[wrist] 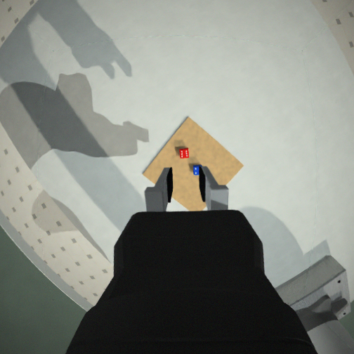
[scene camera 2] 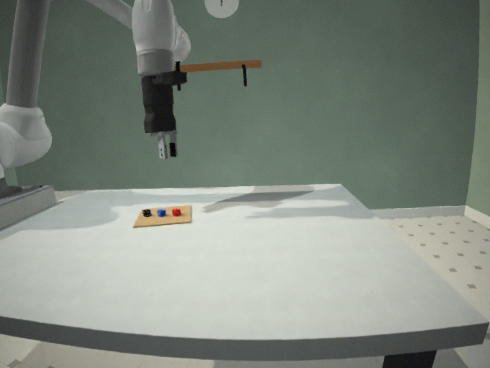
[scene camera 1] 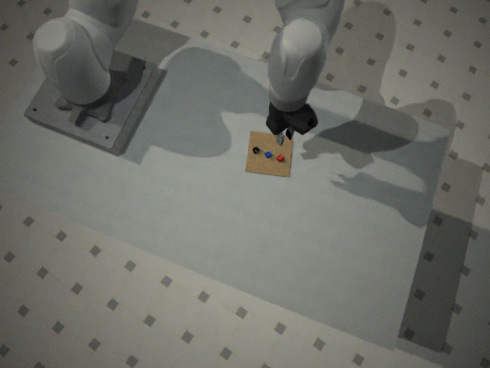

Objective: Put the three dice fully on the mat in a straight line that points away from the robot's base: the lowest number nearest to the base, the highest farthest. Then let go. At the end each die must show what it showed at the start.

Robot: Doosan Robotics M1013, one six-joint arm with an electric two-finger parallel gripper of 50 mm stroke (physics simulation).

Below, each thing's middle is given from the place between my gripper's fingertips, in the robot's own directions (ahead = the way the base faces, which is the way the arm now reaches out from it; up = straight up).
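Tan square mat (scene camera 1: 256, 163): seen 1 cm to the left of my hand, 3 cm behind it and 15 cm below it.
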